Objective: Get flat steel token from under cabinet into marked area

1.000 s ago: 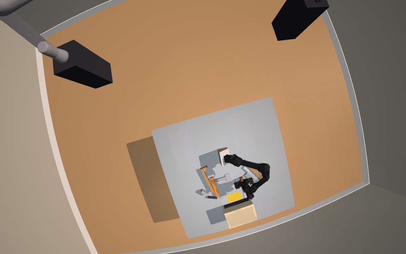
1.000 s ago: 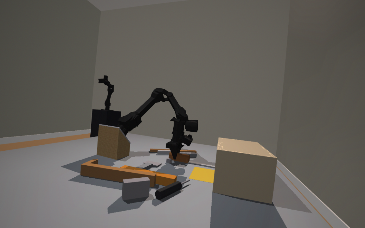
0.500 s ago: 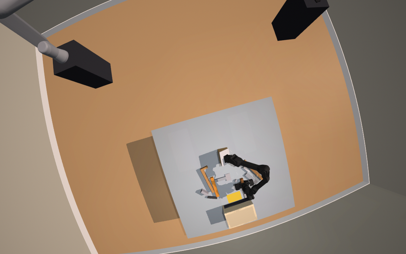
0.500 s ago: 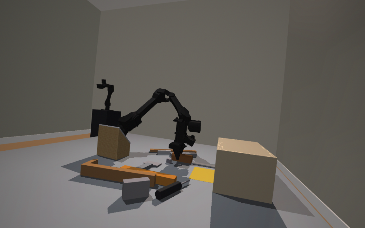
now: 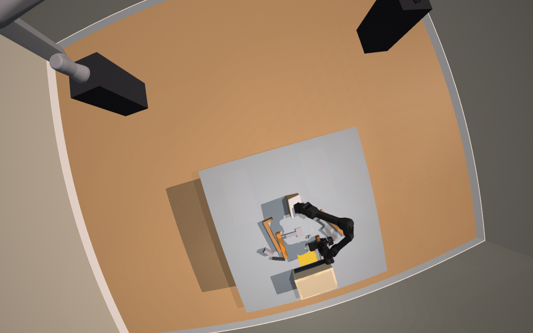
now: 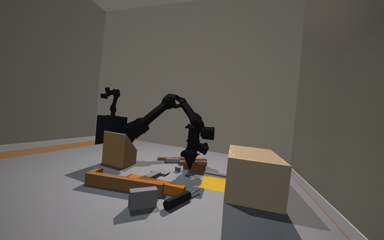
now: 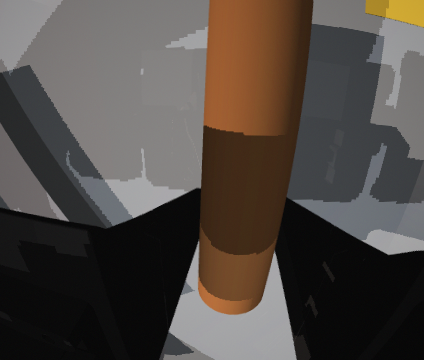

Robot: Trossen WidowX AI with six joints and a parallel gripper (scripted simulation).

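Now: the grey cube 40 mm behind my gripper tip and 60 mm to the right of it. Also, from my gripper tip: grey bar (20 mm behind, 100 mm to the left); then orange stick (100 mm behind, 140 mm to the left); then grey t-shaped piece (100 mm behind, 170 mm to the right).
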